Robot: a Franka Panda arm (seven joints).
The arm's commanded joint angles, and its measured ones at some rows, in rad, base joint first. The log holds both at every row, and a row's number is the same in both.
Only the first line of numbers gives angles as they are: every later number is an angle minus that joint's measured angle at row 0.
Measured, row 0: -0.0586 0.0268 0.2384 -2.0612 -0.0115 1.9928 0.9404
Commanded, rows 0 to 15: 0.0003 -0.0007 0.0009 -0.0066 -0.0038 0.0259 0.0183; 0.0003 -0.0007 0.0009 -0.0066 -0.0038 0.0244 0.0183; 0.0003 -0.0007 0.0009 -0.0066 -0.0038 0.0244 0.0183; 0.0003 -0.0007 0.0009 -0.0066 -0.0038 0.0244 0.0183; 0.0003 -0.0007 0.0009 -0.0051 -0.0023 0.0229 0.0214; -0.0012 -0.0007 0.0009 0.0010 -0.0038 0.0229 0.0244; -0.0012 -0.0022 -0.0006 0.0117 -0.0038 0.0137 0.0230; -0.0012 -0.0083 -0.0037 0.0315 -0.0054 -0.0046 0.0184; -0.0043 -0.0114 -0.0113 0.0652 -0.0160 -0.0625 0.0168; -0.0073 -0.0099 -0.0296 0.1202 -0.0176 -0.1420 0.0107; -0.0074 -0.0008 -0.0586 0.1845 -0.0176 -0.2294 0.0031; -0.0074 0.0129 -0.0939 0.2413 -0.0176 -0.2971 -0.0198; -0.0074 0.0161 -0.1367 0.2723 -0.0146 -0.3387 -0.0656; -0.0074 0.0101 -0.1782 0.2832 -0.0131 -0.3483 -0.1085; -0.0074 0.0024 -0.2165 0.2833 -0.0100 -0.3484 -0.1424; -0.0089 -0.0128 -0.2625 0.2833 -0.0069 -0.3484 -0.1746
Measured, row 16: -0.0057 -0.0081 -0.1592 0.2439 -0.0057 -0.3113 -0.0834
